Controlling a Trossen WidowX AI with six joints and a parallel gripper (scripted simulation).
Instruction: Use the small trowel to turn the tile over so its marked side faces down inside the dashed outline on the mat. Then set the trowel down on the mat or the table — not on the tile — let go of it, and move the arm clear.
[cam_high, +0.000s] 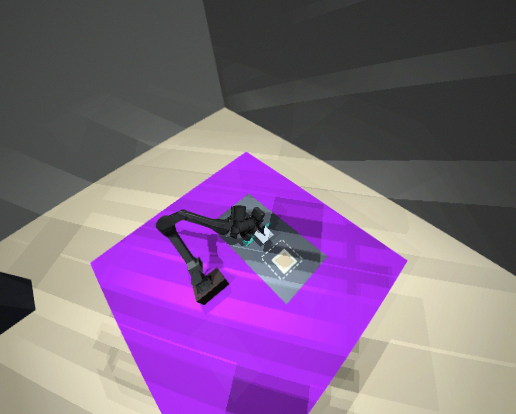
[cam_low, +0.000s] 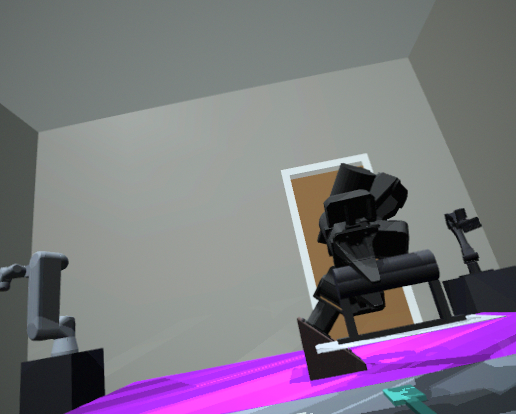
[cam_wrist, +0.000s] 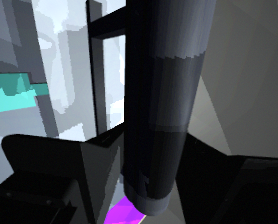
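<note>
The teal trowel is 13 cm below my gripper tip, 5 cm behind it and 2 cm to the left of it. Round my gripper tip: grey mat (15 cm below, 4 cm to the right, 2 cm behind); white tile (21 cm to the right, 13 cm below, 3 cm behind).
</note>
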